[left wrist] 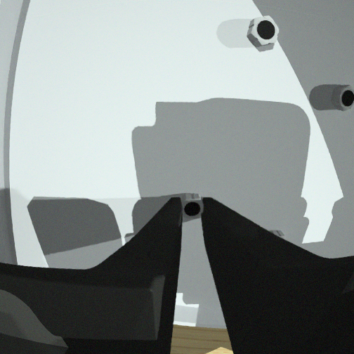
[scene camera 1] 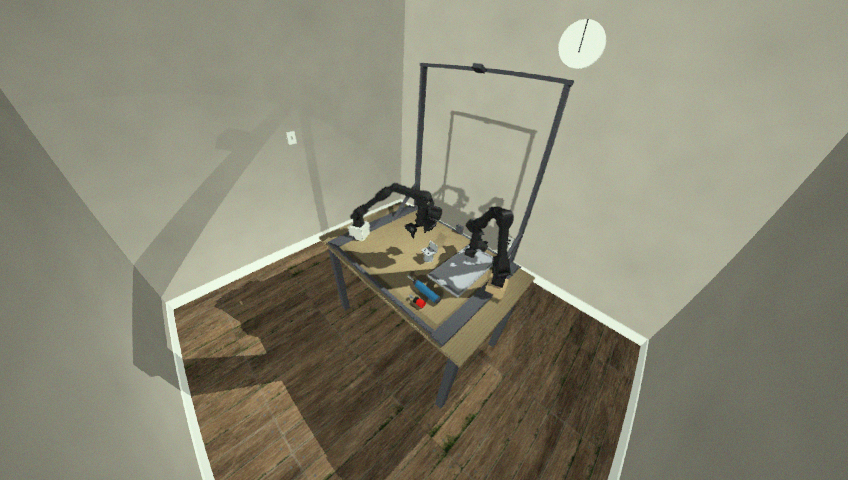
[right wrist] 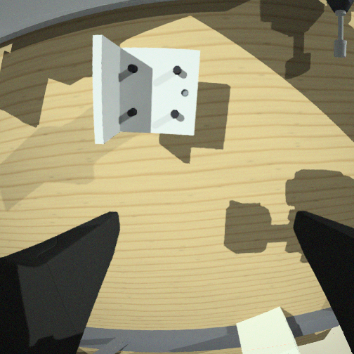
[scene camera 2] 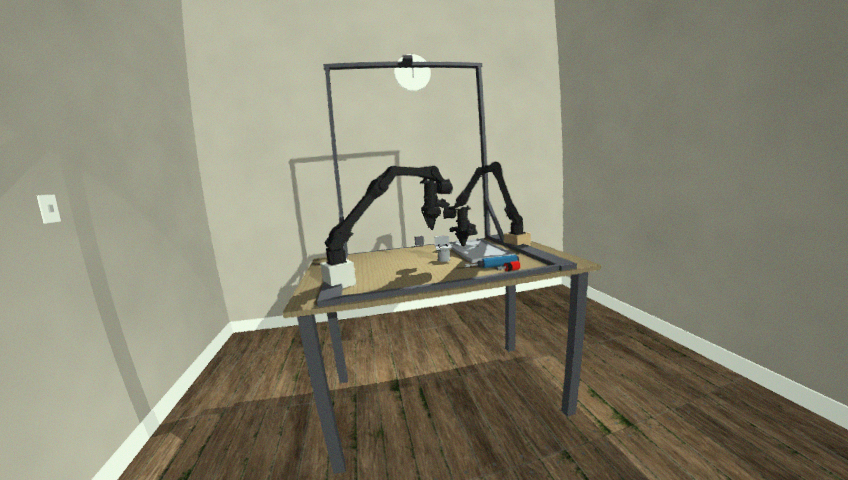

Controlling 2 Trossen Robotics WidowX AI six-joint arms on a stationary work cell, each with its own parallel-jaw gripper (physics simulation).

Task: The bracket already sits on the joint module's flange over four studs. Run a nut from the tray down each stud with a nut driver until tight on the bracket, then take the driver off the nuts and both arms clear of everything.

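Where they show: left gripper, fingertip midpoint: point(scene camera 2: 463, 246); right gripper, fingertip midpoint: point(scene camera 1: 419, 235) point(scene camera 2: 430, 228); left arm's base, origin of the base link: point(scene camera 1: 498, 282) point(scene camera 2: 517, 233); right arm's base, origin of the base link: point(scene camera 1: 358, 224) point(scene camera 2: 336, 262).
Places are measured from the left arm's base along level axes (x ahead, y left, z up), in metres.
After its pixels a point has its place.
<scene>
In the left wrist view my left gripper point(left wrist: 190, 206) point(scene camera 1: 471, 253) @(x 0.213, y -0.202, z -0.065 m) point(scene camera 2: 462, 243) @(x 0.213, y -0.202, z -0.065 m) is shut on a nut point(left wrist: 192, 209), low over the tray point(left wrist: 100, 75) point(scene camera 1: 441, 287) @(x 0.270, y 0.122, z -0.065 m). Two nuts point(left wrist: 263, 31) point(left wrist: 345, 98) stand apart at the upper right; another point(left wrist: 276, 233) is mostly hidden behind the picture-right finger. My right gripper point(right wrist: 209, 221) point(scene camera 2: 432, 226) @(x 0.508, y -0.035, z 0.092 m) is open and empty, above the table. The white bracket point(right wrist: 167, 100) point(scene camera 2: 441, 240) sits on the grey joint module point(scene camera 2: 443, 255) @(x 0.456, y -0.023, z -0.040 m), with four bare studs showing through it. The blue nut driver point(scene camera 1: 426, 290) @(x 0.321, y 0.220, z -0.031 m) point(scene camera 2: 499, 261) @(x 0.335, y 0.227, z -0.043 m) lies on the table.
A red-ended item point(scene camera 1: 420, 302) @(x 0.314, y 0.299, z -0.038 m) point(scene camera 2: 511, 265) @(x 0.340, y 0.302, z -0.044 m) lies beside the driver, near the table's front edge. A silver socket tip point(right wrist: 340, 48) shows at the top right of the right wrist view. A small dark block point(scene camera 2: 418, 240) @(x 0.386, y -0.406, z -0.034 m) stands behind the module. A dark frame point(scene camera 1: 421, 124) @(x 0.780, y -0.524, z 0.599 m) rises behind the table.
</scene>
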